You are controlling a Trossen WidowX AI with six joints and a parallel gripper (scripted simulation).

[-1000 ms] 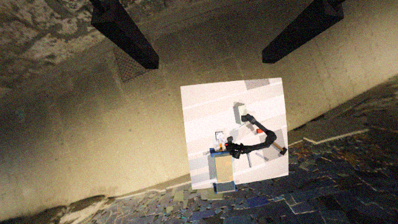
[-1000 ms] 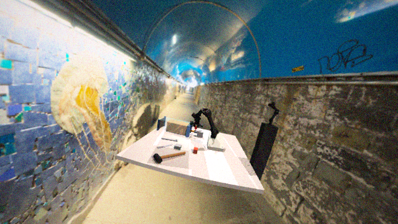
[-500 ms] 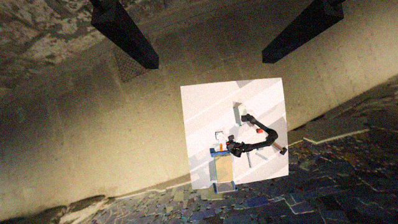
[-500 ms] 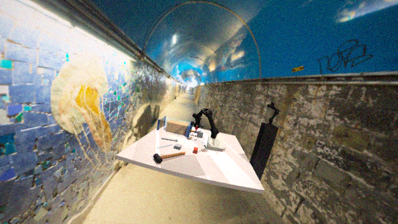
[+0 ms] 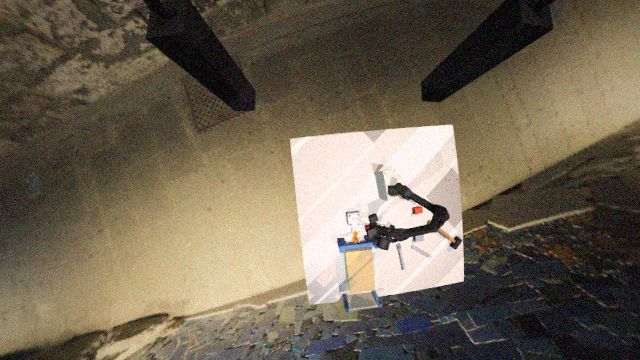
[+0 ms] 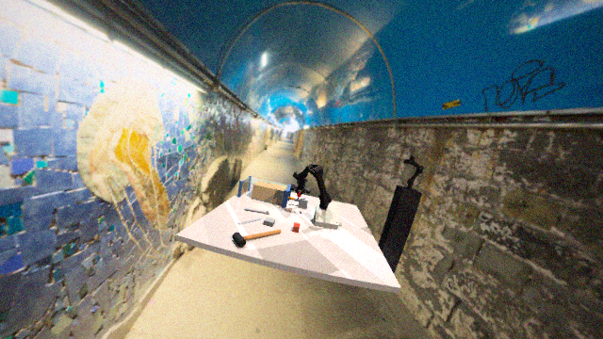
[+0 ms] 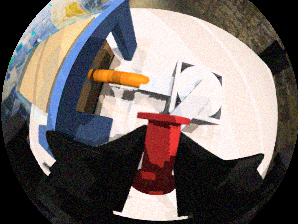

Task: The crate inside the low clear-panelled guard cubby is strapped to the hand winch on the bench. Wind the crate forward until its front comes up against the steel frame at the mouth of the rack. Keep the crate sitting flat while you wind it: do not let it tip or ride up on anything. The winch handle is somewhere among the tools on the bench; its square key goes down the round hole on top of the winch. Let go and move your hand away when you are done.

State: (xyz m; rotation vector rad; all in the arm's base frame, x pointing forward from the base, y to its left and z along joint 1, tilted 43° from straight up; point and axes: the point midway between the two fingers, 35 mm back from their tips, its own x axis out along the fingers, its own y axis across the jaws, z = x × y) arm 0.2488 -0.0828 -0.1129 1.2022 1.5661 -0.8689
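My gripper tip is 30 mm above the winch handle, 20 mm to the left of it and 20 mm past it. The rest, counted from my gripper tip: hand winch (100 mm below, 90 mm to the right, 60 mm behind); blue steel frame (110 mm ahead, 60 mm to the right, 30 mm below); dark red knob (20 mm to the left).
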